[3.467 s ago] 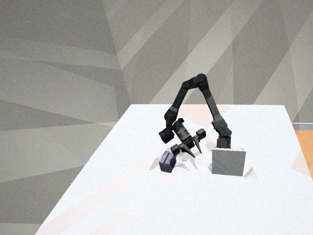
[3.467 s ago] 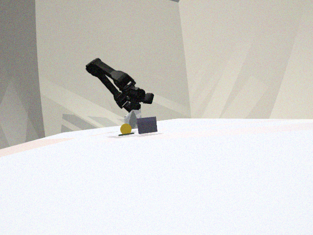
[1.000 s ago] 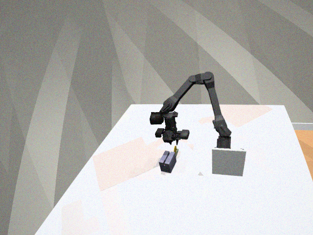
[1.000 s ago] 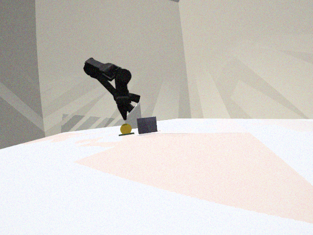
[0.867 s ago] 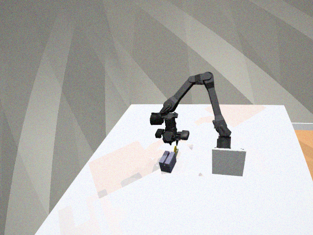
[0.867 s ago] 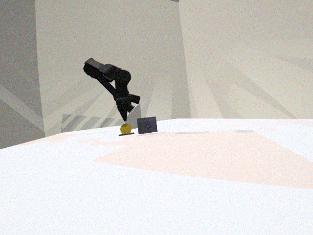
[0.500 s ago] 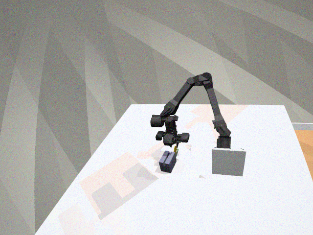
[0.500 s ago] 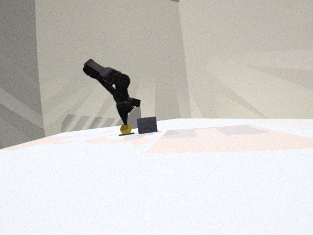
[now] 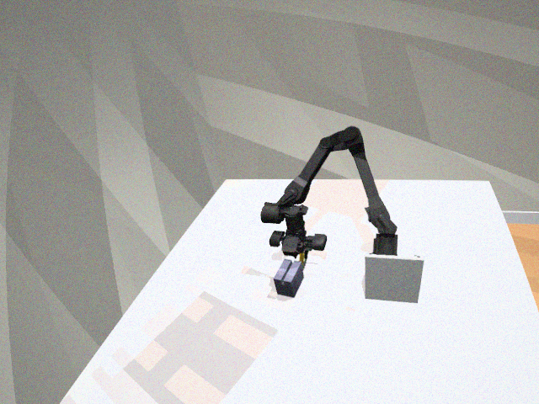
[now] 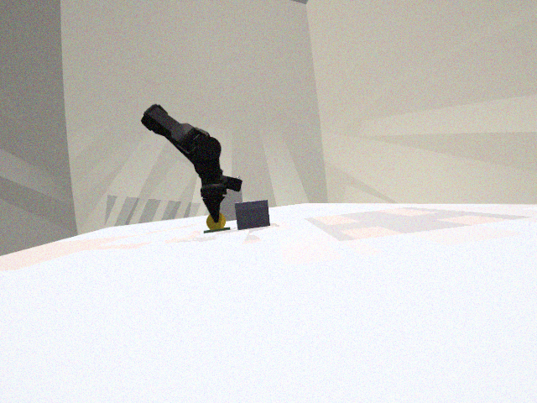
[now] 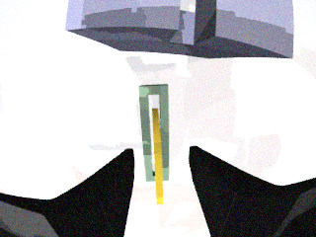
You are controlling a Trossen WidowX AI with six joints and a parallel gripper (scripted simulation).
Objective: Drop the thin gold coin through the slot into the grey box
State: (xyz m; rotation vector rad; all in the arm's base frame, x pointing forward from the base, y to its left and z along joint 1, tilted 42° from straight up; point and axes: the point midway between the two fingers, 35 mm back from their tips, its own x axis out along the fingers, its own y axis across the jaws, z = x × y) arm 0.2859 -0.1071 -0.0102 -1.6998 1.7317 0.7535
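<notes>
My gripper tip is now right at the gold coin.
</notes>
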